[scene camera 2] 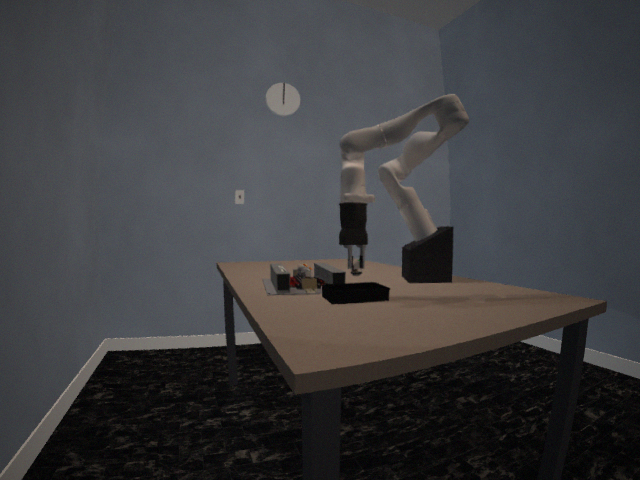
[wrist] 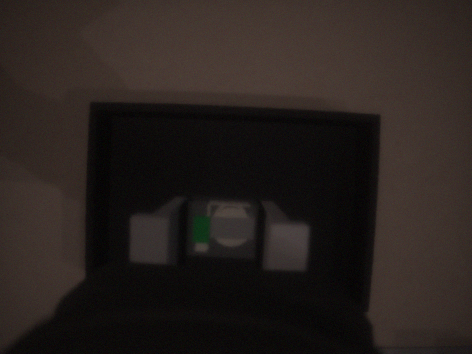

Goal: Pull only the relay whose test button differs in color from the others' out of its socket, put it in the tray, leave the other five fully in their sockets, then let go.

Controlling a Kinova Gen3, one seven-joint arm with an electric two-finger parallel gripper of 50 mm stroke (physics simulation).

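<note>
My gripper is shut on a relay with a green test button, which shows between the fingertips. The held relay is clear of the sockets and hangs above the black tray. In the wrist view, the relay and both fingers lie within the outline of the tray, toward its lower side. In the scene view, the other relays are small and dark on the panel, with a bit of orange showing; how they sit in their sockets cannot be told.
The grey panel plate lies left of the tray in the scene view. It bears two tall grey wire ducts, one on each side of the relay row, and red wires. The robot's dark base stands at the right on the wooden table.
</note>
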